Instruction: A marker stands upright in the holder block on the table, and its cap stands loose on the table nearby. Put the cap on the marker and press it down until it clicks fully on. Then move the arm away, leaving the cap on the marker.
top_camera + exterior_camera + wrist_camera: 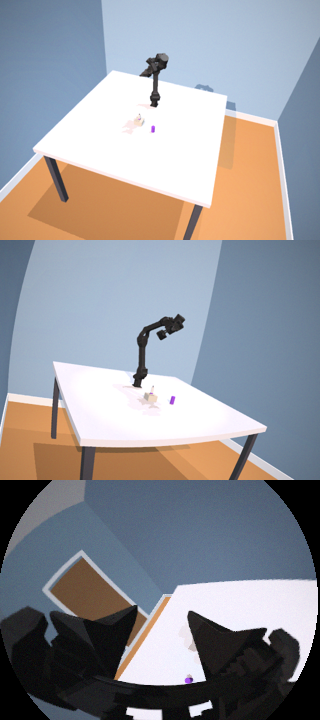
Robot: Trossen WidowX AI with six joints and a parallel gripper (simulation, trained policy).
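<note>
The purple cap lies 5 cm ahead of my gripper tip, 14 cm to the left of it and 43 cm below it. From my gripper tip the other things lie so: holder block: 1 cm behind, 44 cm below.
</note>
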